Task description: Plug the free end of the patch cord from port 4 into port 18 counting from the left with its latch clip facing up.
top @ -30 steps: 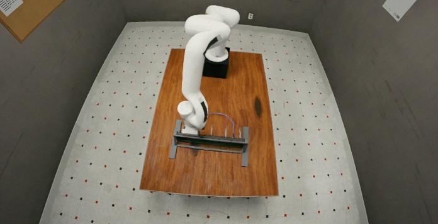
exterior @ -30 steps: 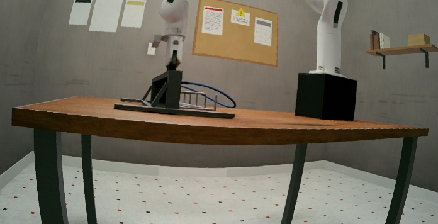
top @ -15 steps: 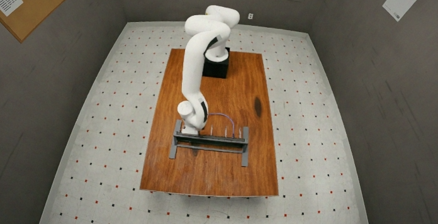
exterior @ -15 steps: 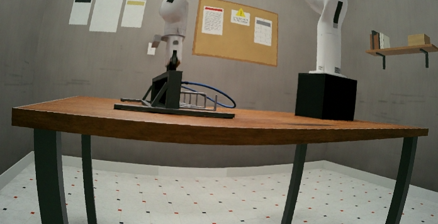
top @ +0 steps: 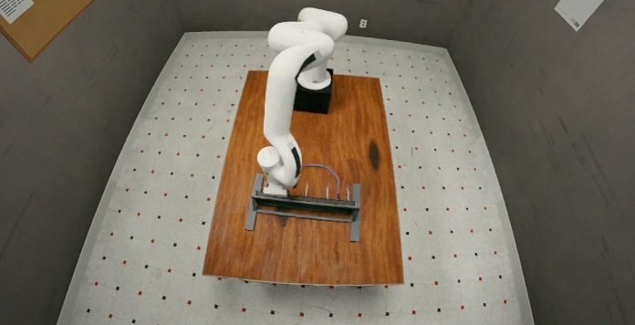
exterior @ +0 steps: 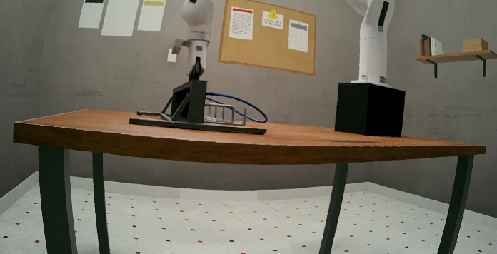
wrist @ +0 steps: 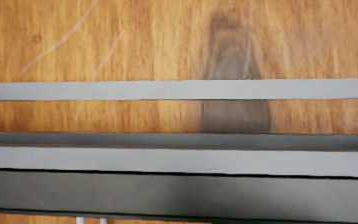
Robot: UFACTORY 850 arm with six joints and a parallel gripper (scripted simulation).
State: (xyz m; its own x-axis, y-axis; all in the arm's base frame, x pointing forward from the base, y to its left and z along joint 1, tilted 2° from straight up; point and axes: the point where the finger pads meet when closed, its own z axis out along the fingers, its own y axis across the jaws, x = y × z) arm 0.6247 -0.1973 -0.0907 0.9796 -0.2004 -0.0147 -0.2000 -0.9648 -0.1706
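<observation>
The plug is 2 cm ahead of my hand and 1 cm below it.
</observation>
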